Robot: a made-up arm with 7 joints.
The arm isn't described. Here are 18 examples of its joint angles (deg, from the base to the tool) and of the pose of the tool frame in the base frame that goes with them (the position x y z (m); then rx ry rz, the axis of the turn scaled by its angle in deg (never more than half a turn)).
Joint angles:
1: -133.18 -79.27 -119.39 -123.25 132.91 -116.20 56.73
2: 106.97 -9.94 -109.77 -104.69 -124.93 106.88 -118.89
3: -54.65 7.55 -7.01 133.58 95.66 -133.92 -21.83
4: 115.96 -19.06 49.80 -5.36 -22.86 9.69 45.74
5: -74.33 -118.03 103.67 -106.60 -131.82 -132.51 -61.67
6: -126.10 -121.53 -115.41 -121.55 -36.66 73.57 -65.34
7: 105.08 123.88 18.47 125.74 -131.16 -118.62 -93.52
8: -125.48 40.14 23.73 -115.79 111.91 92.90 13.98
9: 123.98 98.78 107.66 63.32 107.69 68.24 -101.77
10: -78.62 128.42 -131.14 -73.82 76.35 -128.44 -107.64
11: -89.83 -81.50 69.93 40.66 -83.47 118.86 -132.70
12: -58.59 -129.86 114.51 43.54 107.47 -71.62 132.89
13: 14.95 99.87 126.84 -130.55 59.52 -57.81 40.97
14: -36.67 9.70 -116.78 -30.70 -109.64 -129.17 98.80
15: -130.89 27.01 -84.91 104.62 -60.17 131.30 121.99
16: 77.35 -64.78 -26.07 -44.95 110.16 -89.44 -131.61
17: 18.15 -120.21 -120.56 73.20 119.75 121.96 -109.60
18: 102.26 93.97 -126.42 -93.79 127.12 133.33 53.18
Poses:
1: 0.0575 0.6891 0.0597 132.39 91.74 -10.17
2: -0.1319 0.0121 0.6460 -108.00 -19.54 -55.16
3: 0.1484 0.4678 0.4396 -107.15 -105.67 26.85
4: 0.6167 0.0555 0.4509 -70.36 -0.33 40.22
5: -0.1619 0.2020 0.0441 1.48 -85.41 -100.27
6: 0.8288 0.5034 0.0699 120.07 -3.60 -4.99
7: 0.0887 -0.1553 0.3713 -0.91 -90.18 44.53
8: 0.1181 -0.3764 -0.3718 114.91 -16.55 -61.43
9: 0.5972 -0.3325 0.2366 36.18 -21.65 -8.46
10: 0.6684 0.1313 0.4560 -103.50 -83.23 -25.53
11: 0.7774 -0.2175 0.1624 -41.95 -25.67 15.81
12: 0.3148 -0.2854 0.3480 -141.51 42.42 -13.54
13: 0.5510 0.2984 0.3015 -121.43 -23.24 107.46
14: 0.2416 -0.3634 0.7833 45.64 -44.37 22.79
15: 0.1672 0.4165 0.2401 -60.96 -154.45 11.16
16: -0.2849 0.1773 0.4877 92.04 128.03 56.20
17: 0.1626 -0.3929 0.3357 29.44 -23.24 -37.73
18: 0.2076 0.6659 -0.0684 28.31 86.67 92.12
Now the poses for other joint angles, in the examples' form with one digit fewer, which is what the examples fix.
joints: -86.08 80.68 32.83 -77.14 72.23 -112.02 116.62
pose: 0.272 -0.408 0.179 -80.6 -31.0 -14.9
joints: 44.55 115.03 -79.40 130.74 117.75 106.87 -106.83
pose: 0.042 0.079 0.590 -21.0 -80.3 27.3
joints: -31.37 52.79 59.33 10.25 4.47 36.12 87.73
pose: 0.314 -0.011 0.028 71.6 -45.4 41.6
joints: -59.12 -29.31 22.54 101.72 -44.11 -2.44 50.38
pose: 0.400 -0.110 0.761 24.7 -88.3 77.4
